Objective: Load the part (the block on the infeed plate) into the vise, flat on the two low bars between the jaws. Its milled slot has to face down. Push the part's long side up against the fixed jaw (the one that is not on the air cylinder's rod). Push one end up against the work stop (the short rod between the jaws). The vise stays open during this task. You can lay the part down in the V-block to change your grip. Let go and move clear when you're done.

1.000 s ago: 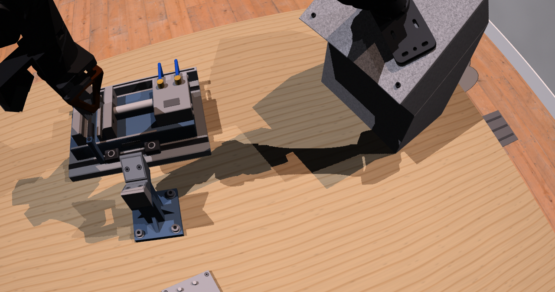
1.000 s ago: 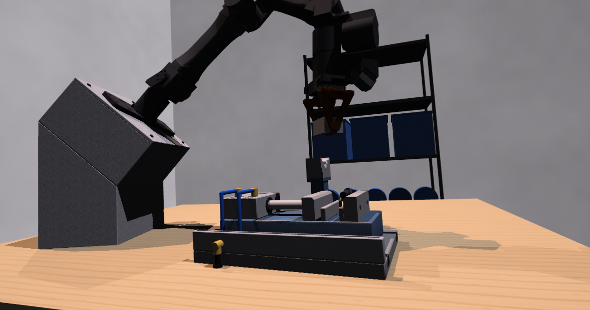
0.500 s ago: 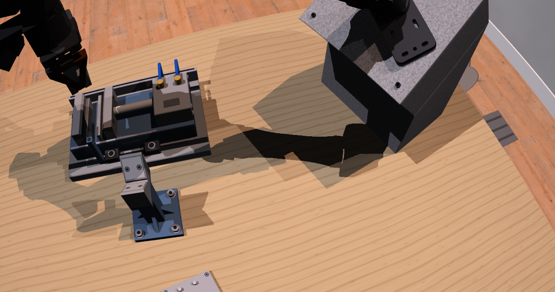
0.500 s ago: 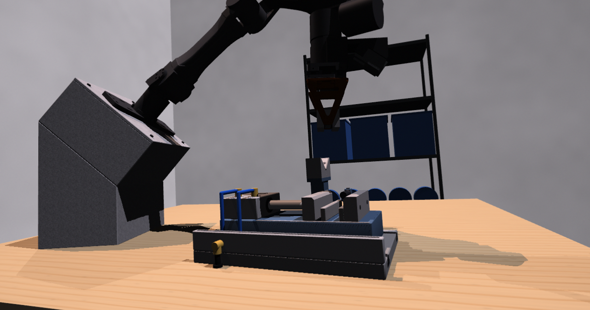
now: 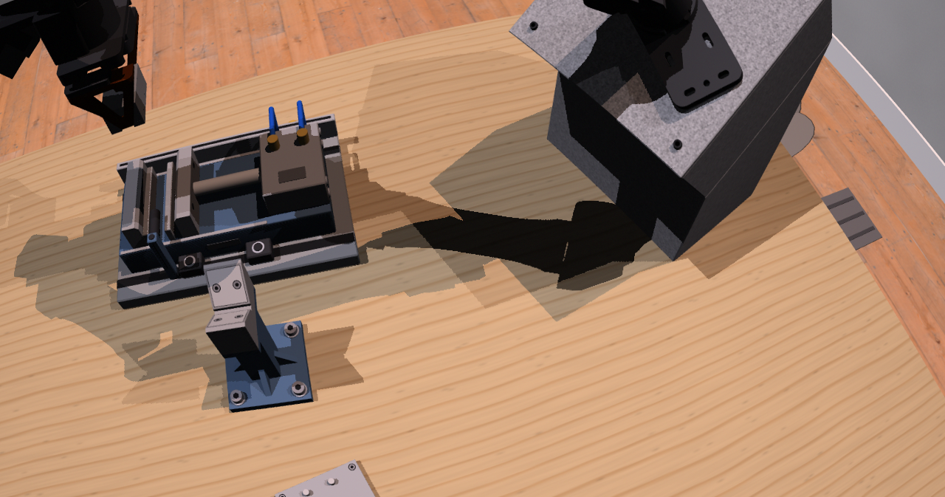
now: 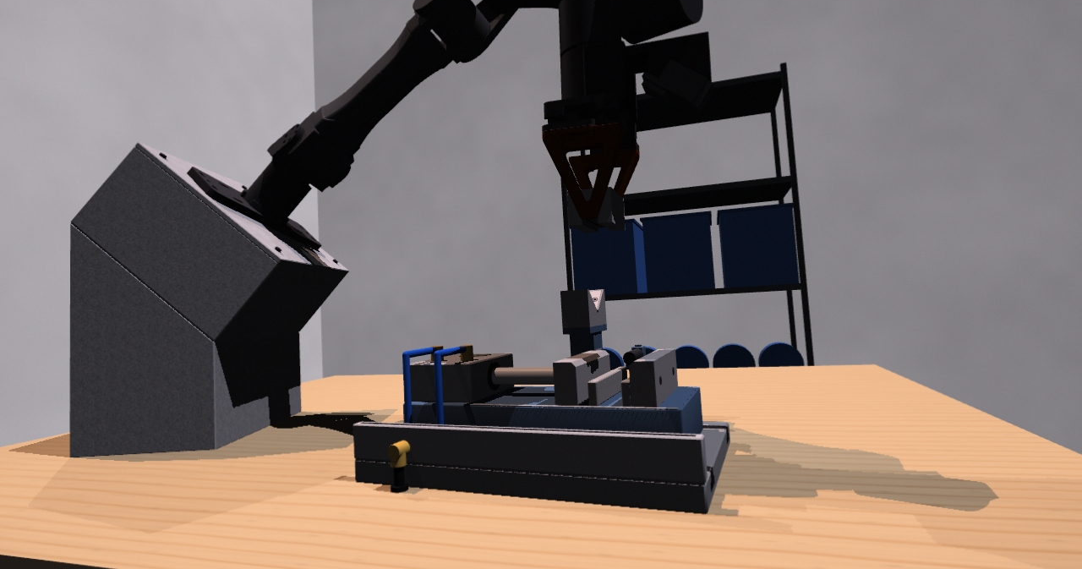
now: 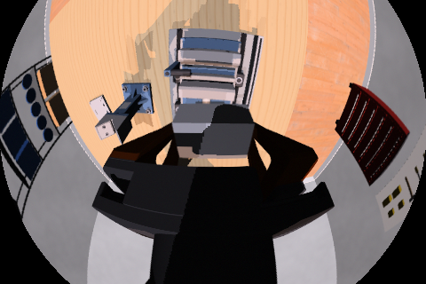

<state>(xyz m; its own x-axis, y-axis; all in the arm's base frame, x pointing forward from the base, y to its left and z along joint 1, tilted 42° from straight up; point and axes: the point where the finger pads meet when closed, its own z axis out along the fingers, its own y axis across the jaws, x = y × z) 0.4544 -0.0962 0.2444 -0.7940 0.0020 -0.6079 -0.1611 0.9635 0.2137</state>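
The moving jaw lies 150 mm below my hand, 30 mm behind it and 10 mm to the left of it. Round my hand: grey part (right at my hand); then work stop rod (130 mm below, 60 mm to the left); then fixed jaw (150 mm below, 40 mm ahead, 10 mm to the left).
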